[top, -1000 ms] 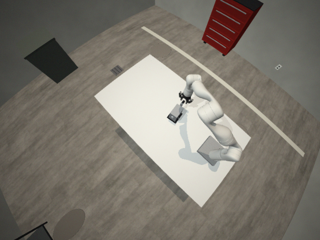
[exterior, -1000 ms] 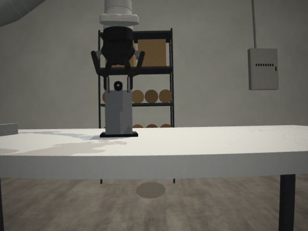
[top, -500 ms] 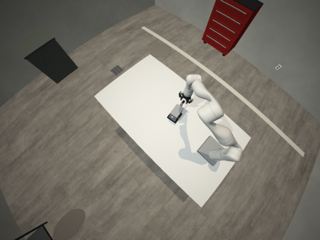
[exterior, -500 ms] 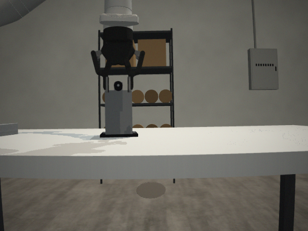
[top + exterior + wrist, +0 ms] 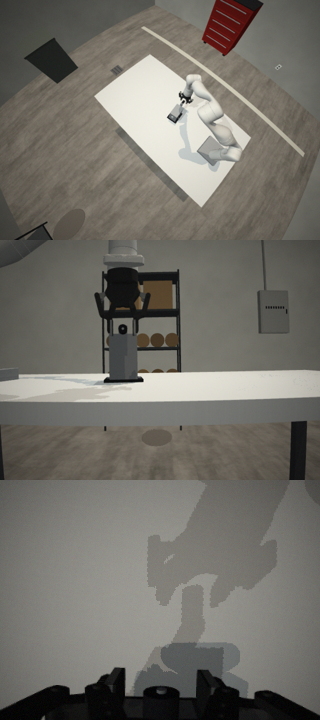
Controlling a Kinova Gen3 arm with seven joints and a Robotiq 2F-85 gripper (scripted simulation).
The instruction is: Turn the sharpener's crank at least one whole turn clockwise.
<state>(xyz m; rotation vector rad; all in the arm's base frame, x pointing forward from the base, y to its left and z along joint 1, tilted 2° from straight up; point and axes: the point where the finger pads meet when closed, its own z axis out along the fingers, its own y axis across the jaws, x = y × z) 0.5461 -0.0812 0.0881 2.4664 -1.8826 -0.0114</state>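
Right now the knob is 20 mm to the left of my hand.
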